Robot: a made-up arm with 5 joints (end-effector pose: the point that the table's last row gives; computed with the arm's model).
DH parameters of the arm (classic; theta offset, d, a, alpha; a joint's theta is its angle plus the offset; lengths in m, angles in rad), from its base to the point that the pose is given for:
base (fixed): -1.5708 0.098 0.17 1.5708
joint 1: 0 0.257 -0.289 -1.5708
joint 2: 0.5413 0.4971 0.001 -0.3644
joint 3: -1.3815 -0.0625 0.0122 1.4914
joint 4: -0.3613 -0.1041 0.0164 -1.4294
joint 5: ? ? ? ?
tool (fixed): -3.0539 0.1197 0 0
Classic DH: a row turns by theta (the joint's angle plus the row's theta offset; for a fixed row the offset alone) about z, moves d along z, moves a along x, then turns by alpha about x.
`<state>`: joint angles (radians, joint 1 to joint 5).
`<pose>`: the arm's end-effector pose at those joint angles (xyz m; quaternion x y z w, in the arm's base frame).
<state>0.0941 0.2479 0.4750 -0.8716 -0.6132</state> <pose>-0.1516 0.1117 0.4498 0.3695 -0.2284 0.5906 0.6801</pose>
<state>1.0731 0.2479 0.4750 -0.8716 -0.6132</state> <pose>-0.1516 0.2791 0.0604 0.0063 0.0761 0.6286 0.7740</pose>
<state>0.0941 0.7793 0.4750 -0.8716 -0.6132</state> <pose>-0.1451 0.1706 0.4442 0.4308 -0.1070 0.7385 0.5075</pose>
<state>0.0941 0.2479 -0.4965 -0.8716 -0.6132</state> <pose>-0.2142 0.0177 0.5024 0.0567 -0.3969 0.3198 0.8585</pose>
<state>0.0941 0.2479 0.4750 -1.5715 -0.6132</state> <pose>-0.1456 0.1273 0.4592 0.5061 -0.4850 0.4410 0.5605</pose>
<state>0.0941 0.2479 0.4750 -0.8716 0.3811</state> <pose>-0.1552 0.1301 0.4691 0.1597 -0.2905 0.8778 0.3458</pose>
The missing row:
joint 5: 0.6687 -0.1428 0.0021 -0.2367
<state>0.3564 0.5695 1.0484 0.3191 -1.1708</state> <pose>-0.1526 0.2499 0.3344 -0.0379 0.3702 0.7355 0.5662</pose>
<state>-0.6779 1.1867 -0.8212 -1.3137 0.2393</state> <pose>-0.1354 -0.2852 0.5949 0.1080 -0.7750 0.5042 0.3654</pose>
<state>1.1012 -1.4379 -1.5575 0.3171 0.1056</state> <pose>-0.3654 0.4133 -0.0512 -0.3090 -0.2333 -0.6187 0.6836</pose>
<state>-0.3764 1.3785 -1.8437 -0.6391 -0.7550</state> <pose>-0.2163 -0.2102 0.5639 0.1406 -0.5293 0.1098 0.8295</pose>
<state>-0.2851 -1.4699 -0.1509 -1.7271 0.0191</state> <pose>-0.3684 -0.0830 0.5766 -0.3940 -0.4893 -0.1409 0.7652</pose>
